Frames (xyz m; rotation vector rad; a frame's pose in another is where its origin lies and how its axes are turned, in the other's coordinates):
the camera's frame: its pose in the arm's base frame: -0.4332 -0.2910 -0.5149 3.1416 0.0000 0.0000
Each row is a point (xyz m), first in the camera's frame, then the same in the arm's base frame.
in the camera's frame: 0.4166 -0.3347 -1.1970
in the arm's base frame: -0.0166 0.0437 0.6821
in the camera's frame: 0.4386 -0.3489 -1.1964
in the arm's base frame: 0.0054 0.0579 0.6815
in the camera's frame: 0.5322 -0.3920 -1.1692
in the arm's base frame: 0.0990 0.1010 0.6543
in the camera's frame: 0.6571 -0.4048 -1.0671
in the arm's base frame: 0.2239 0.1138 0.5522
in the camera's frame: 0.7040 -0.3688 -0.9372
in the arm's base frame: 0.2708 0.0778 0.4223
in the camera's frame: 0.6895 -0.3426 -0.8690
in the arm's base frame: 0.2563 0.0516 0.3541
